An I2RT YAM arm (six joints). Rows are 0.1 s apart.
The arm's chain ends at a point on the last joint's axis. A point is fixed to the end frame.
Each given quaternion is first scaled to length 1.
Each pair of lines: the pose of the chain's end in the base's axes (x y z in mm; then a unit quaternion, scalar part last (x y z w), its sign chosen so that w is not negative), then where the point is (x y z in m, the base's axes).
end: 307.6 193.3 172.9 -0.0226 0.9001 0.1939 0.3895
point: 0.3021 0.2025 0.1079
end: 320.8 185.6 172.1 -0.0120 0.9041 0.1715 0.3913
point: 0.3154 0.1928 0.1068
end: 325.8 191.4 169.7 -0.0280 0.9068 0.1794 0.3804
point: 0.3191 0.1984 0.1045
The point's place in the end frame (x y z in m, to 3 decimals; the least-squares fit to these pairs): 0.051 -0.012 0.040
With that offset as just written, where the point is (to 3 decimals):
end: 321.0 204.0 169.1 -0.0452 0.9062 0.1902 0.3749
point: 0.314 0.211 0.104
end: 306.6 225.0 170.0 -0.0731 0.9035 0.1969 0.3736
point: 0.300 0.231 0.105
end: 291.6 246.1 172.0 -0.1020 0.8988 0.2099 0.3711
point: 0.285 0.252 0.107
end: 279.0 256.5 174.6 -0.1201 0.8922 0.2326 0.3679
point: 0.272 0.264 0.110
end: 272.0 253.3 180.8 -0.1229 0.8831 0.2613 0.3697
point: 0.265 0.264 0.116
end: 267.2 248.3 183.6 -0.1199 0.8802 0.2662 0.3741
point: 0.261 0.260 0.119
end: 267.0 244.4 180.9 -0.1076 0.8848 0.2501 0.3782
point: 0.261 0.255 0.116
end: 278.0 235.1 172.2 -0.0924 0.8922 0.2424 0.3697
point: 0.271 0.245 0.108
